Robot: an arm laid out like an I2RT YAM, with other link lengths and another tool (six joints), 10 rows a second.
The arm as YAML. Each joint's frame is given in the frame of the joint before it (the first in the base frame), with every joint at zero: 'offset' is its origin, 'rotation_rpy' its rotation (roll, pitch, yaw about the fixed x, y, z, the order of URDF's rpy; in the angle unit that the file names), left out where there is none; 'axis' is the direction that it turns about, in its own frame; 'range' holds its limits. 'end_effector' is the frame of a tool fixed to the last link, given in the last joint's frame.
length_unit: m
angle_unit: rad
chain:
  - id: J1
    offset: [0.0, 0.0, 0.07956]
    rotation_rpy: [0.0, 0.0, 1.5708]
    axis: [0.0, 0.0, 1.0]
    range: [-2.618, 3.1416]
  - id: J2
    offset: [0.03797, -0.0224, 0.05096]
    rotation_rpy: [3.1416, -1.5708, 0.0]
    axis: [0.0, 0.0, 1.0]
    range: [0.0, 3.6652]
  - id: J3
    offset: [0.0, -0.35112, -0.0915]
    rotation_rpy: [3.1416, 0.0, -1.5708]
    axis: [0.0, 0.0, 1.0]
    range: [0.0, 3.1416]
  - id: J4
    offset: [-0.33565, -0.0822, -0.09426]
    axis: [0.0, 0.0, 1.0]
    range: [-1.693, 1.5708]
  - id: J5
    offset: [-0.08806, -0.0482, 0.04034]
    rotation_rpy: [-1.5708, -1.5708, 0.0]
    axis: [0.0, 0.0, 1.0]
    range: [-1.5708, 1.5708]
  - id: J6
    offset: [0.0, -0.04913, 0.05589]
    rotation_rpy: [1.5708, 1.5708, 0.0]
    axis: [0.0, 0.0, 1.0]
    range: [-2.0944, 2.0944]
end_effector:
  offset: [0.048, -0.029, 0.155]
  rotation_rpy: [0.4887, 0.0, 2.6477]
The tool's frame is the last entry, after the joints.
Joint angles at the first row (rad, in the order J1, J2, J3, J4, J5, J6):
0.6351 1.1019 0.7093 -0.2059 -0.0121 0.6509
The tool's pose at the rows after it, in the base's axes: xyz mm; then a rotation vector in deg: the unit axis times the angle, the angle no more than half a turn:
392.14, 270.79, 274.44, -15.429, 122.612, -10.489
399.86, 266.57, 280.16, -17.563, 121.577, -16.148
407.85, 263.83, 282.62, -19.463, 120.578, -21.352
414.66, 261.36, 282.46, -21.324, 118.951, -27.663
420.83, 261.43, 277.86, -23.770, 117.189, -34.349
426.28, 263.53, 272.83, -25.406, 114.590, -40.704
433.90, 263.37, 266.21, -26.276, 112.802, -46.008
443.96, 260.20, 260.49, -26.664, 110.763, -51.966
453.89, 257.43, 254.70, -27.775, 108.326, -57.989
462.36, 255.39, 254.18, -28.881, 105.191, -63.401
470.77, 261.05, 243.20, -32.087, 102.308, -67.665
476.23, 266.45, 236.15, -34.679, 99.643, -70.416
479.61, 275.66, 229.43, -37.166, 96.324, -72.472
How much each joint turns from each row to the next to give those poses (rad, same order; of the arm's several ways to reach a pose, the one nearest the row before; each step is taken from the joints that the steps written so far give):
0.0006 0.0188 0.0623 -0.0821 0.0713 -0.0495
0.0001 0.0252 0.0551 -0.0639 0.0550 -0.0559
0.0031 0.0303 0.0459 -0.0464 0.0545 -0.0467
0.0157 0.0309 0.0368 -0.0372 0.0806 -0.0449
0.0226 0.0398 0.0331 -0.0324 0.0871 -0.0435
0.0307 0.0378 0.0171 -0.0051 0.0976 -0.0341
0.0160 0.0402 0.0151 -0.0008 0.0760 -0.0223
0.0096 0.0441 0.0181 0.0001 0.0834 -0.0227
0.0068 0.0452 0.0189 0.0011 0.0793 -0.0344
0.0065 0.0338 0.0158 0.0103 0.0757 -0.0457
0.0071 0.0482 0.0103 0.0268 0.0481 -0.0620
0.0059 0.0301 0.0016 0.0340 0.0323 -0.0591
0.0128 0.0254 -0.0095 0.0581 0.0313 -0.0680

